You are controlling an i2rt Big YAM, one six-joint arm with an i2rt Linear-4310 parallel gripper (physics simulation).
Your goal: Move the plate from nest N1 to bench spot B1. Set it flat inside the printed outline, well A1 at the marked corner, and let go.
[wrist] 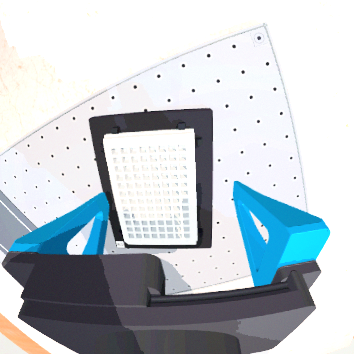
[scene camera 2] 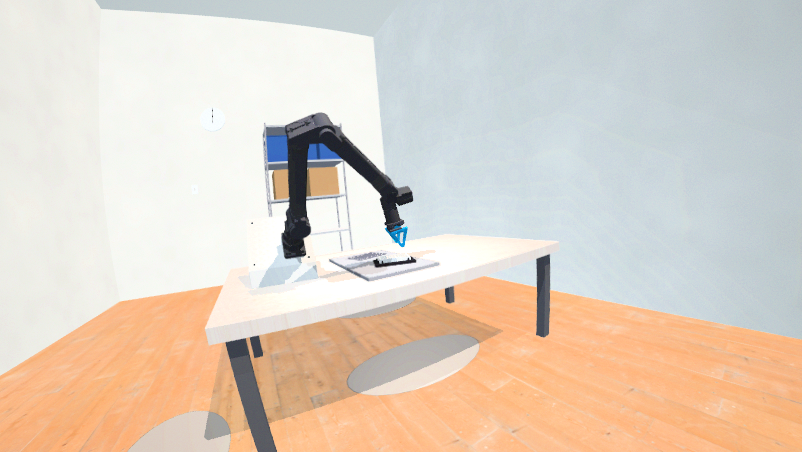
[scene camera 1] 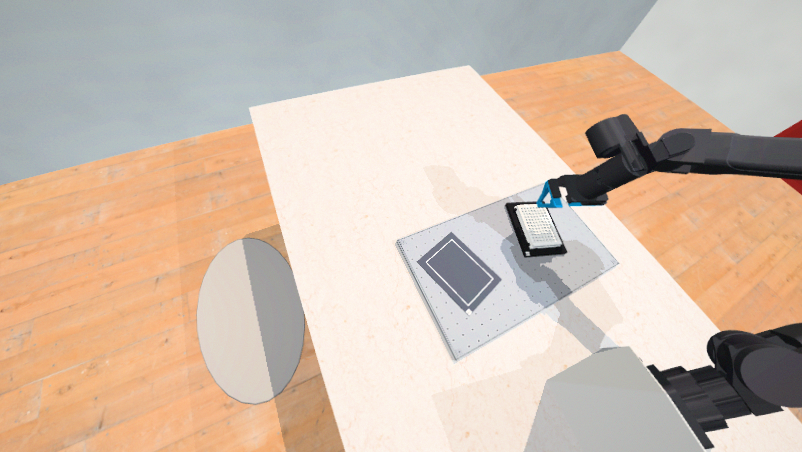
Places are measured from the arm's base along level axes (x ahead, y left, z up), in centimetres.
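Pixels of known places: gripper, fingertip midpoint: (wrist: 168, 193) (scene camera 2: 400, 244) (scene camera 1: 553, 204); arm's base at its link origin: (scene camera 2: 293, 245) (scene camera 1: 669, 402).
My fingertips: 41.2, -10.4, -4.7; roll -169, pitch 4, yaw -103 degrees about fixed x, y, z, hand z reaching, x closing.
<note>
Ahead of a thing's pixels: the offset from my fingertips to its top centre, as dx, dy, dz. "spot": to the spot under its first point. Level surfaces: height alone.
The white well plate {-2.2, +2.9, -4.8} (scene camera 1: 538, 225) (scene camera 2: 395, 258) (wrist: 152, 190) sits in the black nest N1 (scene camera 1: 547, 252) (wrist: 205, 175) on the perforated board and looks flat. My gripper (scene camera 1: 550, 206) (scene camera 2: 402, 244) (wrist: 168, 193) is open, with its blue fingers wide apart. It hangs above the end of the plate nearer the arm. In the wrist view one finger shows on each side of the plate, with a wider gap on the right, and nothing is held. Bench spot B1 is a dark pad {spot: -6.4, +28.6, -7.2} (scene camera 1: 460, 272) with a white printed outline and a white corner mark {-15.3, +31.1, -7.2} (scene camera 1: 468, 311); no plate is on it.
The perforated board (scene camera 1: 482, 325) (wrist: 250, 115) lies on the pale table {dz -8.7} (scene camera 1: 359, 168) (scene camera 2: 477, 252). The arm's base stands near a large grey block (scene camera 1: 612, 404). A shelf rack (scene camera 2: 306, 197) stands behind the table.
</note>
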